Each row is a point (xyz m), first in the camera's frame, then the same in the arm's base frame.
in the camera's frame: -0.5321 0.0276 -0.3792
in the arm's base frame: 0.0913 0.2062 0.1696
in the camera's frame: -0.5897 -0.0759 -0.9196
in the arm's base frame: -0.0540 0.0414 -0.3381
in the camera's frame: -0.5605 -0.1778 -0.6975
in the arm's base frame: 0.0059 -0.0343 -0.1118
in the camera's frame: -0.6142 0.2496 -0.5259
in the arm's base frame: -0.0047 0.4130 0.0097
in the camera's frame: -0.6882 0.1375 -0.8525
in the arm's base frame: -0.1329 0.2665 -0.2849
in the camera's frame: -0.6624 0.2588 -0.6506
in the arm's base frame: -0.0714 0.4097 -0.1065
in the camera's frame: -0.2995 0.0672 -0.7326
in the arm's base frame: 0.2669 0.1897 -0.2170
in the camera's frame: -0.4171 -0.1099 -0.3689
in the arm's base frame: 0.2014 0.0648 0.1800
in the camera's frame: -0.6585 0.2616 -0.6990
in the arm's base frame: -0.0751 0.4064 -0.1548
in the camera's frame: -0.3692 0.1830 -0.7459
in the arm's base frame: 0.2003 0.3067 -0.2344
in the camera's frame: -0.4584 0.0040 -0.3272
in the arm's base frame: 0.1713 0.1850 0.2125
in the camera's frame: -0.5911 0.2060 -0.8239
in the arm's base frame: -0.0301 0.3324 -0.2803
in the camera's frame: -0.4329 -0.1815 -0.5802
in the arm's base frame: 0.1501 -0.0309 -0.0156
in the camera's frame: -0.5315 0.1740 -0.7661
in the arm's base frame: 0.0366 0.3044 -0.2285
